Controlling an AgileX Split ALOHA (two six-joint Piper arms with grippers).
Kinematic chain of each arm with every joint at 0, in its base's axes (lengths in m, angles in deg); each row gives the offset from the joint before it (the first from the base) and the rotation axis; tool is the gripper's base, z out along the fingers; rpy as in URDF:
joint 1: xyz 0 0 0.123 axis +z
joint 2: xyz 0 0 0 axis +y
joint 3: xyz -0.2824 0 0.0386 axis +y
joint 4: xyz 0.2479 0 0.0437 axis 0.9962 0 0.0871
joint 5: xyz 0 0 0 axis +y
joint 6: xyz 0.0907 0 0.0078 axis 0.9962 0 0.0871
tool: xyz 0 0 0 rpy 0 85 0
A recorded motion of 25 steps. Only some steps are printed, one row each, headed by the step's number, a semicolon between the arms.
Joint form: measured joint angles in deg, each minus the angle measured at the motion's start. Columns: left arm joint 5, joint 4, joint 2, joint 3, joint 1, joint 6; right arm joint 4, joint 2, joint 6, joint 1, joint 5, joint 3.
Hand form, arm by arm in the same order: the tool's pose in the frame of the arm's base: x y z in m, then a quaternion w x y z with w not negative. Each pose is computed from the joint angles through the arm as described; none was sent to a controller.
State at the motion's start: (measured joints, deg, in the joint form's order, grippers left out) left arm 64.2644 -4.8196 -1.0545 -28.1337 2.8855 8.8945; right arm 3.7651 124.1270 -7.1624 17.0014 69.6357 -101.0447
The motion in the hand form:
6: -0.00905 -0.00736 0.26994 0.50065 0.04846 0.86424 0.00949; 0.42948 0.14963 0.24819 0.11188 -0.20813 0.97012 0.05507
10: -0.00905 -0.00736 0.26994 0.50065 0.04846 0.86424 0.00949; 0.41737 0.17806 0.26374 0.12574 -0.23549 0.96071 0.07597
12: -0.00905 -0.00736 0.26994 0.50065 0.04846 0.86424 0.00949; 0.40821 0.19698 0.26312 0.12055 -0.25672 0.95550 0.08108
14: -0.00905 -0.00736 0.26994 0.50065 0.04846 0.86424 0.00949; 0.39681 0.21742 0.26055 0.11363 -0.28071 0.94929 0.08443
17: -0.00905 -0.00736 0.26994 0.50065 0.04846 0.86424 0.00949; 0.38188 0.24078 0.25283 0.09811 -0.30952 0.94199 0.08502
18: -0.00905 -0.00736 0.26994 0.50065 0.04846 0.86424 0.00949; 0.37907 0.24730 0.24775 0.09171 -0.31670 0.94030 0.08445
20: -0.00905 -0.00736 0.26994 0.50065 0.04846 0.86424 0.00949; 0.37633 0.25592 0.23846 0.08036 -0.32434 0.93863 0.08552
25: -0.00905 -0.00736 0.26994 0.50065 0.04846 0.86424 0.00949; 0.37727 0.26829 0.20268 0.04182 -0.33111 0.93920 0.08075
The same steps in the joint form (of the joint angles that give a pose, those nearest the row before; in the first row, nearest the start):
6: 0.00 0.00 0.00 0.00 0.00 0.00; 1.41 -2.21 0.00 1.23 0.61 -9.53
10: 0.00 0.00 0.00 0.00 0.00 0.00; 3.18 -3.32 0.00 4.79 1.05 -10.92
12: 0.00 0.00 0.00 0.00 0.00 0.00; 3.50 -3.32 0.00 7.38 1.28 -10.80
14: 0.00 0.00 0.00 0.00 0.00 0.00; 3.64 -3.32 0.00 10.31 1.28 -10.26
17: 0.00 0.00 0.00 0.00 0.00 0.00; 3.64 -2.98 0.00 13.82 1.42 -9.22
18: 0.00 0.00 0.00 0.00 0.00 0.00; 3.64 -2.39 0.00 14.71 1.42 -9.13
20: 0.00 0.00 0.00 0.00 0.00 0.00; 3.97 -1.21 0.00 15.76 1.43 -9.13
25: 0.00 0.00 0.00 0.00 0.00 0.00; 4.44 3.27 0.00 16.90 1.31 -9.13

